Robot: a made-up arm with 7 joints.
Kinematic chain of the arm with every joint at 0, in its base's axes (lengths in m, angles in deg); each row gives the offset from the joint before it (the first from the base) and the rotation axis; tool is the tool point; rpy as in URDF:
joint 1: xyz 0 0 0.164 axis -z
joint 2: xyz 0 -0.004 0.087 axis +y
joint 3: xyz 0 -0.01 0.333 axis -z
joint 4: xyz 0 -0.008 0.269 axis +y
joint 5: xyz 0 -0.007 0.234 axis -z
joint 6: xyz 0 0 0.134 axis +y
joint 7: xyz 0 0 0.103 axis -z
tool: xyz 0 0 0 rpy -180 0 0
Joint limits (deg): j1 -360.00..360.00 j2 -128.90..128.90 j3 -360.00..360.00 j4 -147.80..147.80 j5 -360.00..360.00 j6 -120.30..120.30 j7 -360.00..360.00
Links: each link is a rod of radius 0.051 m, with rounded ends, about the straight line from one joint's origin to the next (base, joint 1, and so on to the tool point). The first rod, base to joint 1, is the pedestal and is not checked.
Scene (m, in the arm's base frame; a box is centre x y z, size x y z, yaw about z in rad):
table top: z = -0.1
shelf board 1: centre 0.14 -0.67 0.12 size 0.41 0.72 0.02 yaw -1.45
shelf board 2: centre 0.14 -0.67 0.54 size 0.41 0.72 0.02 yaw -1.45
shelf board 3: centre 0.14 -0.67 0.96 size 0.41 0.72 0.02 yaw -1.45
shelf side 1: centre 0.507 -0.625 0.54 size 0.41 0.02 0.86 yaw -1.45
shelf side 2: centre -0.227 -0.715 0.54 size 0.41 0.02 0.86 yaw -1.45
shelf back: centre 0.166 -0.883 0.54 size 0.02 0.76 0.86 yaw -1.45
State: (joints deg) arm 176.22 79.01 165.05 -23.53 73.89 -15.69 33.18
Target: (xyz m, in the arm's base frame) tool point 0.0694 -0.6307 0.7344
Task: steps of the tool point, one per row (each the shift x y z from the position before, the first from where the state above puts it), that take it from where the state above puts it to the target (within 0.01 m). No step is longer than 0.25 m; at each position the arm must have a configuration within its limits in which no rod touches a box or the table.
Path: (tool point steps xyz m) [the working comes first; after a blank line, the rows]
Joints at the target: 121.37 26.39 119.53 -82.40 70.45 -12.88 33.18
Straight joint move there: touches shelf side 2.

1: 0.0368 0.0290 0.0610
2: 0.0578 0.0130 0.0607
3: 0.0775 0.0002 0.0561
4: 0.0949 -0.0089 0.0456
5: 0.1182 -0.1772 0.0942
6: 0.1651 -0.1220 0.0730
7: 0.1871 -0.0558 0.0503
8: 0.1825 0.0112 0.0276
9: 0.1543 0.0682 0.0057
10: 0.0144 -0.1047 0.0101
11: 0.0145 -0.0976 0.0002
12: 0.0070 -0.0927 -0.0103

